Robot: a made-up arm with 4 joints. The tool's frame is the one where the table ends.
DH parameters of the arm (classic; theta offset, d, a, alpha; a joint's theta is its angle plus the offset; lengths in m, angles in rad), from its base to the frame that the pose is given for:
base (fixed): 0 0 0 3.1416
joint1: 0.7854 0 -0.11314 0
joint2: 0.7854 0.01 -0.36 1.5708
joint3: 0 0 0.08 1.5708
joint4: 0.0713 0 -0.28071 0
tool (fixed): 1.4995 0.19 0 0
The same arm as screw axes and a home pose.
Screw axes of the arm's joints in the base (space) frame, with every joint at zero. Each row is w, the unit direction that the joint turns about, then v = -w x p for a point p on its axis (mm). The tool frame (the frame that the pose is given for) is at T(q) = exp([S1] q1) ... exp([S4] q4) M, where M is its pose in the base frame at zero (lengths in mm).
S1: w 0 0 -1 v 0.0 0.0 0.0
S2: w 0 0 -1 v -80.0 -80.0 0.0
S3: w 1 0 0 v 0.0 -10.0 -440.0
S4: w 0 0 1 v 360.0 80.0 0.0
M =
1 0 -0.000007 -100.0
0 1 -0.000007 640.0
0.000007 0.000007 1 180.0
0 0 0 1

